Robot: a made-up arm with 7 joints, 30 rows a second.
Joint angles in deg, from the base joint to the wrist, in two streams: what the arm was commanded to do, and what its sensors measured. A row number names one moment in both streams.
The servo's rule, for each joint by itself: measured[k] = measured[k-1] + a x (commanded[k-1-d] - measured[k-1]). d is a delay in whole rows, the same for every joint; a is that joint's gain. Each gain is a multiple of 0.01, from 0.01 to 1. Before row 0 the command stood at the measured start. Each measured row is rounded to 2 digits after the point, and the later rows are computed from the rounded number. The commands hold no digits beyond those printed.
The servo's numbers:
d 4
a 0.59 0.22 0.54 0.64 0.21 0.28 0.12
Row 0, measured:
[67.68 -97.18 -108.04 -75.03 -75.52 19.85 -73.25]
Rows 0 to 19, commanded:
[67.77 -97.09 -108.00 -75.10 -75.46 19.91 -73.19]
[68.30 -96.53 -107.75 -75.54 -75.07 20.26 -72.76]
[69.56 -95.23 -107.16 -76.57 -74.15 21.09 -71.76]
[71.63 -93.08 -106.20 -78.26 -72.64 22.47 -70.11]
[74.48 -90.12 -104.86 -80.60 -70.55 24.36 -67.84]
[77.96 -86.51 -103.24 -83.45 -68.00 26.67 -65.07]
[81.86 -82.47 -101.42 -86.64 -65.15 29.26 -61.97]
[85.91 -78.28 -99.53 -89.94 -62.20 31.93 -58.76]
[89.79 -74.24 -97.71 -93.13 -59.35 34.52 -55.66]
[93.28 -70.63 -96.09 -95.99 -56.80 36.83 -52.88]
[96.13 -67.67 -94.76 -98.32 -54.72 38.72 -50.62]
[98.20 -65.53 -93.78 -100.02 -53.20 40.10 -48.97]
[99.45 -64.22 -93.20 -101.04 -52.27 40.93 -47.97]
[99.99 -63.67 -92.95 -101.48 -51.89 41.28 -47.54]
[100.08 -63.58 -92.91 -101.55 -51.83 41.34 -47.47]
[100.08 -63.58 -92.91 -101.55 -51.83 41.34 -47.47]
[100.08 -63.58 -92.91 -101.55 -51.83 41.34 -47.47]
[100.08 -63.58 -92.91 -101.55 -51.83 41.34 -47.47]
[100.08 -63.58 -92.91 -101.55 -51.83 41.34 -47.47]
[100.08 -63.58 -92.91 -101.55 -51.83 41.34 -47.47]
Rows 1 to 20, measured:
[67.68 -97.18 -108.04 -75.03 -75.52 19.85 -73.25]
[67.68 -97.18 -108.04 -75.03 -75.52 19.85 -73.25]
[67.68 -97.18 -108.04 -75.03 -75.52 19.85 -73.25]
[67.68 -97.18 -108.04 -75.03 -75.52 19.85 -73.25]
[67.73 -97.16 -108.02 -75.07 -75.51 19.87 -73.24]
[68.07 -97.02 -107.87 -75.37 -75.42 19.98 -73.18]
[68.95 -96.63 -107.49 -76.14 -75.15 20.29 -73.01]
[70.53 -95.85 -106.79 -77.50 -74.62 20.90 -72.66]
[72.86 -94.59 -105.75 -79.48 -73.77 21.87 -72.08]
[75.87 -92.81 -104.39 -82.02 -72.56 23.21 -71.24]
[79.40 -90.54 -102.79 -84.98 -71.00 24.90 -70.13]
[83.24 -87.84 -101.03 -88.15 -69.15 26.87 -68.77]
[87.10 -84.85 -99.24 -91.34 -67.09 29.01 -67.20]
[90.75 -81.72 -97.54 -94.32 -64.93 31.20 -65.48]
[93.92 -78.63 -96.04 -96.88 -62.79 33.31 -63.70]
[96.45 -75.75 -94.82 -98.89 -60.78 35.21 -61.93]
[98.22 -73.21 -93.95 -100.27 -58.99 36.81 -60.25]
[99.26 -71.11 -93.41 -101.04 -57.50 38.06 -58.72]
[99.74 -69.45 -93.14 -101.37 -56.31 38.98 -57.37]
[99.94 -68.16 -93.02 -101.49 -55.37 39.64 -56.18]

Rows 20 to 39, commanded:
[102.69 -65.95 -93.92 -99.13 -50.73 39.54 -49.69]
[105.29 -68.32 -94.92 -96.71 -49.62 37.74 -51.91]
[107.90 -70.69 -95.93 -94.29 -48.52 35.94 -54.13]
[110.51 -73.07 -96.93 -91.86 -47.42 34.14 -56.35]
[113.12 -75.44 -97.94 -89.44 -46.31 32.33 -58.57]
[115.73 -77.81 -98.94 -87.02 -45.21 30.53 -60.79]
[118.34 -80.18 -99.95 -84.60 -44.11 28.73 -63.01]
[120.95 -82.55 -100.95 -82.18 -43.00 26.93 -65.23]
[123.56 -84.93 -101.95 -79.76 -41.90 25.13 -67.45]
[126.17 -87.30 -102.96 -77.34 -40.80 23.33 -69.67]
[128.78 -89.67 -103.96 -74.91 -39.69 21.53 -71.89]
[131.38 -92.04 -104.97 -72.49 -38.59 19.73 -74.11]
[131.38 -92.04 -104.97 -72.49 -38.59 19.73 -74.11]
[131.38 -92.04 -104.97 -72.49 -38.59 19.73 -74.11]
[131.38 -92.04 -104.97 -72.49 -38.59 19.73 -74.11]
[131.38 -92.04 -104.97 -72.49 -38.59 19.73 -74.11]
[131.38 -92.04 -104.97 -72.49 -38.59 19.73 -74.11]
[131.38 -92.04 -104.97 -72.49 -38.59 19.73 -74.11]
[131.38 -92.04 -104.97 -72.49 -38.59 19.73 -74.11]
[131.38 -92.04 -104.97 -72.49 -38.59 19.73 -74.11]
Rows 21 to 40, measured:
[100.02 -67.15 -92.96 -101.53 -54.63 40.12 -55.13]
[100.06 -66.36 -92.93 -101.54 -54.04 40.46 -54.21]
[100.07 -65.75 -92.92 -101.55 -53.58 40.71 -53.40]
[100.08 -65.27 -92.91 -101.55 -53.21 40.89 -52.69]
[101.62 -65.42 -93.46 -100.00 -52.69 40.51 -52.33]
[103.79 -66.06 -94.25 -97.89 -52.05 39.73 -52.28]
[106.21 -67.08 -95.16 -95.59 -51.31 38.67 -52.50]
[108.75 -68.40 -96.12 -93.20 -50.49 37.40 -52.96]
[111.33 -69.95 -97.10 -90.79 -49.61 35.98 -53.63]
[113.93 -71.68 -98.09 -88.38 -48.69 34.45 -54.49]
[116.53 -73.55 -99.09 -85.96 -47.73 32.85 -55.51]
[119.14 -75.53 -100.09 -83.54 -46.74 31.19 -56.68]
[121.75 -77.60 -101.09 -81.12 -45.72 29.49 -57.97]
[124.36 -79.73 -102.10 -78.70 -44.69 27.77 -59.37]
[126.97 -81.92 -103.10 -76.27 -43.64 26.02 -60.87]
[129.57 -84.15 -104.11 -73.85 -42.58 24.26 -62.46]
[130.64 -85.89 -104.57 -72.98 -41.74 22.99 -63.86]
[131.08 -87.24 -104.79 -72.67 -41.08 22.08 -65.09]
[131.26 -88.30 -104.89 -72.55 -40.56 21.42 -66.17]
[131.33 -89.12 -104.93 -72.51 -40.15 20.95 -67.12]

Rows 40 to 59, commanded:
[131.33 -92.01 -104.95 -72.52 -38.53 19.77 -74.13]
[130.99 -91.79 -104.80 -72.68 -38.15 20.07 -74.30]
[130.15 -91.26 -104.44 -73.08 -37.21 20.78 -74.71]
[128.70 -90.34 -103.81 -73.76 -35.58 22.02 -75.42]
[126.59 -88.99 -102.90 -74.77 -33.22 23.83 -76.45]
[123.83 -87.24 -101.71 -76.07 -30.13 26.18 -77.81]
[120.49 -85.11 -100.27 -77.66 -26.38 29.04 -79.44]
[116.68 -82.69 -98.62 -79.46 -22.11 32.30 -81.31]
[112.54 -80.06 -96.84 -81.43 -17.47 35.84 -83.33]
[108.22 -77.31 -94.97 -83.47 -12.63 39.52 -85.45]
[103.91 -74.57 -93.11 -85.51 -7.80 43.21 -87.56]
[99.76 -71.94 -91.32 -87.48 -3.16 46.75 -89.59]
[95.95 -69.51 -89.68 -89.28 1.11 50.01 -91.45]
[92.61 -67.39 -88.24 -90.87 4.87 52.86 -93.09]
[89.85 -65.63 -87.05 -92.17 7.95 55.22 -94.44]
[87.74 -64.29 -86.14 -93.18 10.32 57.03 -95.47]
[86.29 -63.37 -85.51 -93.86 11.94 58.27 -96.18]
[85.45 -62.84 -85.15 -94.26 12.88 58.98 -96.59]
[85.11 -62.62 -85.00 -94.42 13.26 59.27 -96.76]
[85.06 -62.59 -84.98 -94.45 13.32 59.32 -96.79]
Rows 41 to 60, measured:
[131.36 -89.76 -104.95 -72.50 -39.82 20.61 -67.96]
[131.37 -90.26 -104.96 -72.49 -39.56 20.36 -68.70]
[131.38 -90.65 -104.97 -72.49 -39.36 20.18 -69.35]
[131.38 -90.96 -104.97 -72.49 -39.20 20.05 -69.92]
[131.35 -91.19 -104.96 -72.51 -39.06 19.97 -70.43]
[131.14 -91.32 -104.87 -72.62 -38.87 20.00 -70.89]
[130.56 -91.31 -104.64 -72.91 -38.52 20.22 -71.35]
[129.46 -91.10 -104.19 -73.45 -37.90 20.72 -71.84]
[127.77 -90.64 -103.49 -74.29 -36.92 21.59 -72.39]
[125.45 -89.89 -102.53 -75.43 -35.49 22.88 -73.04]
[122.52 -88.84 -101.31 -76.86 -33.58 24.60 -73.81]
[119.07 -87.49 -99.86 -78.52 -31.17 26.76 -74.71]
[115.22 -85.86 -98.23 -80.38 -28.29 29.30 -75.74]
[111.09 -83.98 -96.47 -82.36 -25.00 32.16 -76.91]
[106.85 -81.91 -94.66 -84.38 -21.39 35.25 -78.19]
[102.67 -79.72 -92.86 -86.36 -17.56 38.47 -79.56]
[98.71 -77.47 -91.14 -88.23 -13.64 41.70 -80.99]
[95.11 -75.25 -89.57 -89.92 -9.75 44.82 -82.44]
[92.01 -73.13 -88.21 -91.36 -6.03 47.73 -83.88]
[89.49 -71.19 -87.09 -92.52 -2.60 50.33 -85.27]

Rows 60 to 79, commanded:
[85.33 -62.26 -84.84 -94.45 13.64 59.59 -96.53]
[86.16 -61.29 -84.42 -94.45 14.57 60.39 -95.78]
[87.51 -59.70 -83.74 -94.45 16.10 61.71 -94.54]
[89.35 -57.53 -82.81 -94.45 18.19 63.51 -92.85]
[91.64 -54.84 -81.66 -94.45 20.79 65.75 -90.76]
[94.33 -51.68 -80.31 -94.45 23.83 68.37 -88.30]
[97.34 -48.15 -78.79 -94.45 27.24 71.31 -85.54]
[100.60 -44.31 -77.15 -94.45 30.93 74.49 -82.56]
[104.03 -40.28 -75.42 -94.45 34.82 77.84 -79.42]
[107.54 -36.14 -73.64 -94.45 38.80 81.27 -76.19]
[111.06 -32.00 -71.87 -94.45 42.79 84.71 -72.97]
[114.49 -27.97 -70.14 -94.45 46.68 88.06 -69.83]
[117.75 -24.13 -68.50 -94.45 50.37 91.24 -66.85]
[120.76 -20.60 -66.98 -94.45 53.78 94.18 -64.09]
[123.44 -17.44 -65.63 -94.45 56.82 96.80 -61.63]
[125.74 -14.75 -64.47 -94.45 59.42 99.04 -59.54]
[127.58 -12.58 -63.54 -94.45 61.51 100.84 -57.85]
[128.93 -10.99 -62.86 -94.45 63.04 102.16 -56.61]
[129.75 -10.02 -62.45 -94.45 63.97 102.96 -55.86]
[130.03 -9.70 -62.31 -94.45 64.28 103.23 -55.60]
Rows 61 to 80, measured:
[87.60 -69.47 -86.24 -93.38 0.45 52.55 -86.58]
[86.33 -68.01 -85.65 -93.94 3.06 54.35 -87.78]
[85.61 -66.82 -85.30 -94.25 5.20 55.73 -88.86]
[85.29 -65.89 -85.13 -94.38 6.91 56.74 -89.81]
[85.31 -65.09 -84.97 -94.42 8.32 57.54 -90.62]
[85.81 -64.25 -84.67 -94.44 9.63 58.34 -91.24]
[86.81 -63.25 -84.17 -94.45 10.99 59.28 -91.64]
[88.31 -61.99 -83.44 -94.45 12.50 60.46 -91.79]
[90.27 -60.42 -82.48 -94.45 14.24 61.94 -91.67]
[92.67 -58.50 -81.31 -94.45 16.25 63.74 -91.27]
[95.43 -56.22 -79.95 -94.45 18.56 65.86 -90.58]
[98.48 -53.60 -78.44 -94.45 21.16 68.28 -89.62]
[101.75 -50.67 -76.81 -94.45 24.03 70.96 -88.40]
[105.17 -47.47 -75.10 -94.45 27.13 73.85 -86.93]
[108.65 -44.07 -73.36 -94.45 30.42 76.89 -85.25]
[112.10 -40.53 -71.62 -94.45 33.83 80.02 -83.40]
[115.43 -36.92 -69.94 -94.45 37.30 83.16 -81.41]
[118.57 -33.33 -68.34 -94.45 40.76 86.25 -79.33]
[121.44 -29.83 -66.88 -94.45 44.13 89.20 -77.21]
[123.98 -26.51 -65.58 -94.45 47.34 91.96 -75.09]

